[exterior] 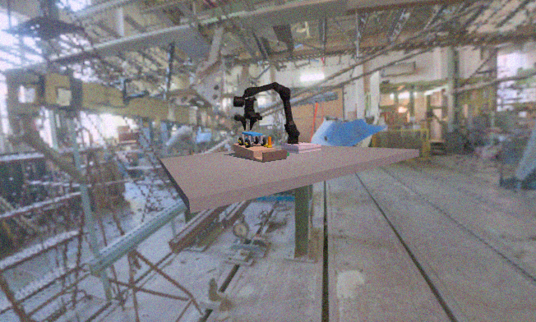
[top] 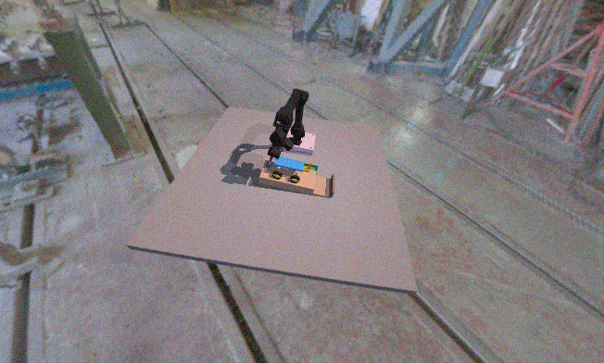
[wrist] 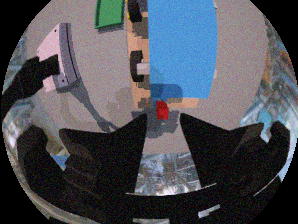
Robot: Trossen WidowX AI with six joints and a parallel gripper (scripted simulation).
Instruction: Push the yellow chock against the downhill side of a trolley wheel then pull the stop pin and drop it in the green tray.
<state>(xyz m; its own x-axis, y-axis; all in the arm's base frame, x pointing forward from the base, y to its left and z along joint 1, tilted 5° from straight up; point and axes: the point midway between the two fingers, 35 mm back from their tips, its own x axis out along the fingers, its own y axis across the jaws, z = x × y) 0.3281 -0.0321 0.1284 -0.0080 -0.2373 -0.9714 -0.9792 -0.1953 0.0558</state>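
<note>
Right now the red-headed stop pin is 50 mm below my gripper tip and 20 mm to the right of it. The rest, counted from my gripper tip: raised end stop: 360 mm to the left, 150 mm below, 50 mm behind; then blue trolley: 90 mm to the left, 60 mm below; then yellow chock: 180 mm to the left, 90 mm below, 80 mm behind.
</note>
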